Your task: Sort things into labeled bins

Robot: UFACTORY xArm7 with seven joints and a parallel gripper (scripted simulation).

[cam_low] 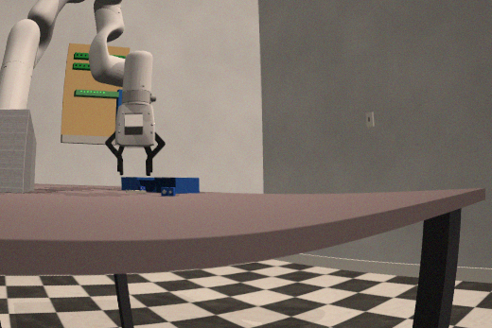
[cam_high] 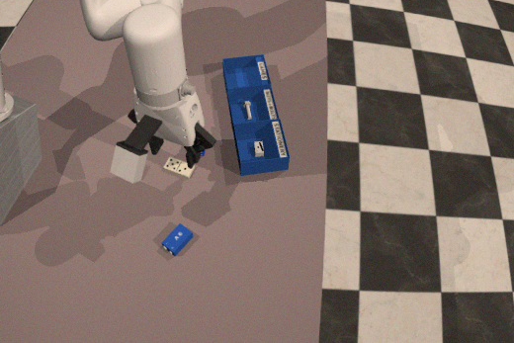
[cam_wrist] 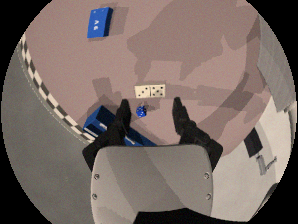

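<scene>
Now: the cream domino 50 mm below my hand. From my hand the other things lie so: blue battery (150 mm to the right, 50 mm below, 20 mm ahead); blue die (50 mm below, 40 mm to the left, 30 mm ahead); white sharpener (140 mm ahead, 50 mm to the left, 40 mm below).
</scene>
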